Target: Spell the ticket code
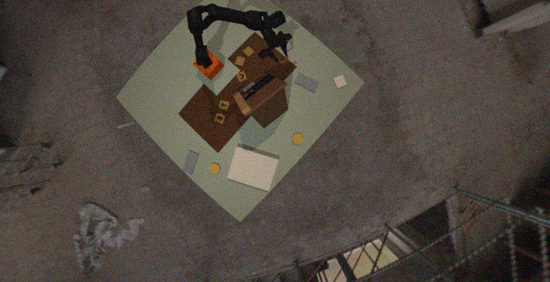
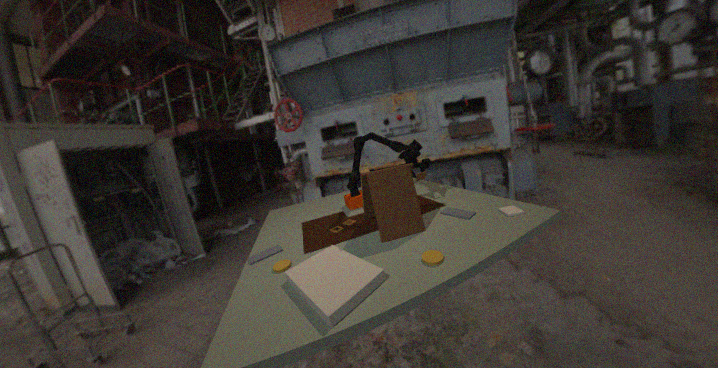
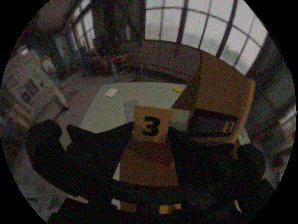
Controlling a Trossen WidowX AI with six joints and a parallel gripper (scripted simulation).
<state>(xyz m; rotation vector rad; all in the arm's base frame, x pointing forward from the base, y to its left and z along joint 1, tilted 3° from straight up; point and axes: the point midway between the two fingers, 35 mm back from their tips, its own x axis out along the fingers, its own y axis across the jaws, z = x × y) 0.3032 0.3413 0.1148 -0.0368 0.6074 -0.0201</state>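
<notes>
My gripper tip is now 30 mm past the white ticket, 230 mm to the left of it and 110 mm above it. The rest, counted from my gripper tip: tan tile (250 mm behind, 70 mm to the right, 180 mm below); then white slab (370 mm ahead, 530 mm to the right, 170 mm below); then brown mat (130 mm behind, 300 mm to the right, 180 mm below).
</notes>
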